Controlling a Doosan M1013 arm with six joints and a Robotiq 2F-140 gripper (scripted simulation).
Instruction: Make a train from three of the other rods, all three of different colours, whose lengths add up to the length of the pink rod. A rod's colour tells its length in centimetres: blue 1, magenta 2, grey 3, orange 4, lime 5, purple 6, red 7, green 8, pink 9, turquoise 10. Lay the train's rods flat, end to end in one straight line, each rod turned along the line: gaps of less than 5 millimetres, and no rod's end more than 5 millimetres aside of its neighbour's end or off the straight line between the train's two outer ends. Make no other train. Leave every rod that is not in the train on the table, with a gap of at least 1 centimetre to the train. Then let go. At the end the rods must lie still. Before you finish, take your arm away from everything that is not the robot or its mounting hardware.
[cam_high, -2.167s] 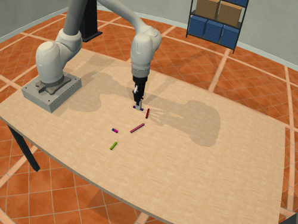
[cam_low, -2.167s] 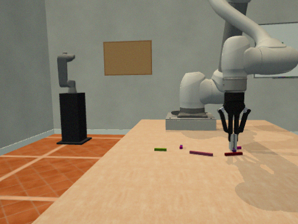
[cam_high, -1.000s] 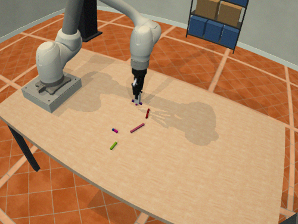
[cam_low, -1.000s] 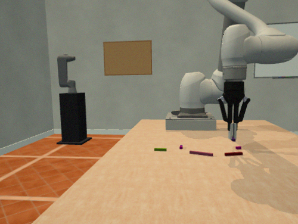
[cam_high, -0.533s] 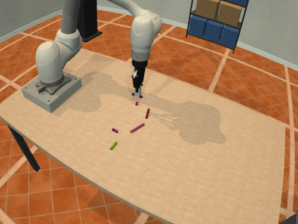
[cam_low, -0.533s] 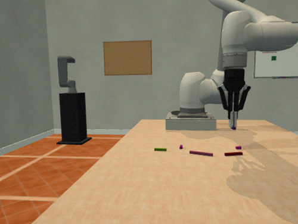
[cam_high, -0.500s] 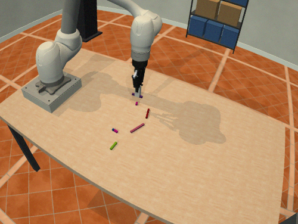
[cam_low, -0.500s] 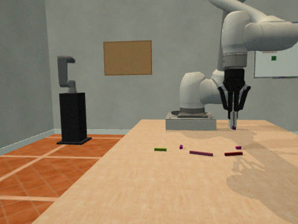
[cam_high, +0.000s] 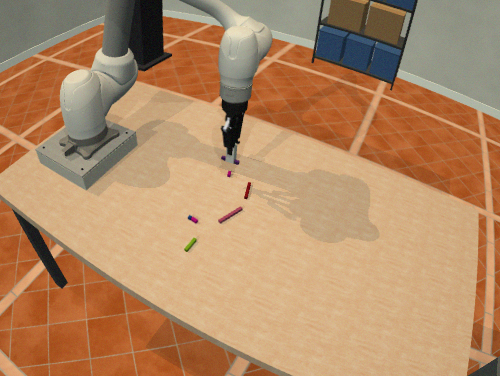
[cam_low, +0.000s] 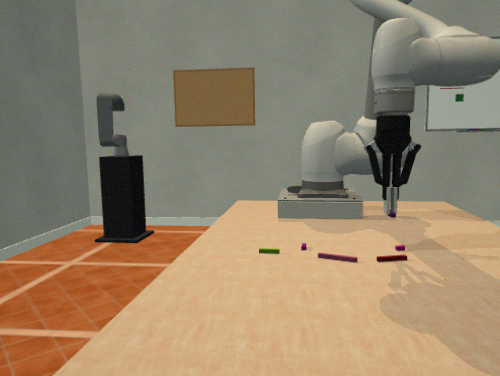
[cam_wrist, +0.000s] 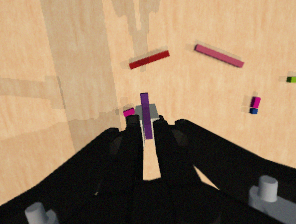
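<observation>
Now: the purple rod 3 cm below my hand. Also, from my hand: pink rod 8 cm ahead, 13 cm to the right, 12 cm below; red rod 7 cm ahead, 1 cm to the right, 12 cm below; blue rod 2 cm behind, 21 cm to the right, 12 cm below.
</observation>
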